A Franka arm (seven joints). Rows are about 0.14 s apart.
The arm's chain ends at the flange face. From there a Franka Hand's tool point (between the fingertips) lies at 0.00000 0.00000 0.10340 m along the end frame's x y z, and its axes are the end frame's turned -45 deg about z.
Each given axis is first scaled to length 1.
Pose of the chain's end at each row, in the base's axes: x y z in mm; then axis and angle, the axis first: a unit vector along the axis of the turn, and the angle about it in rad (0 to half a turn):
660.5, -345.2, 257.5, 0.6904, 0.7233, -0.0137, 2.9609
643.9, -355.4, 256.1, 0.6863, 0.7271, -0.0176, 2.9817
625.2, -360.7, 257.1, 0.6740, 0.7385, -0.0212, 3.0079
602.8, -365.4, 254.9, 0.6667, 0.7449, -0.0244, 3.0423
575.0, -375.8, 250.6, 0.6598, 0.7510, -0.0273, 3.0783
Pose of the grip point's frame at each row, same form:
672.0, -360.1, 155.8, 0.3607, 0.9315, -0.0473, 2.9852
653.4, -369.3, 154.1, 0.3555, 0.9335, -0.0469, 3.0074
632.4, -373.2, 154.7, 0.3398, 0.9394, -0.0452, 3.0343
607.1, -376.0, 152.1, 0.3307, 0.9428, -0.0415, 3.0685
576.2, -384.4, 147.6, 0.3221, 0.9460, -0.0373, 3.1040

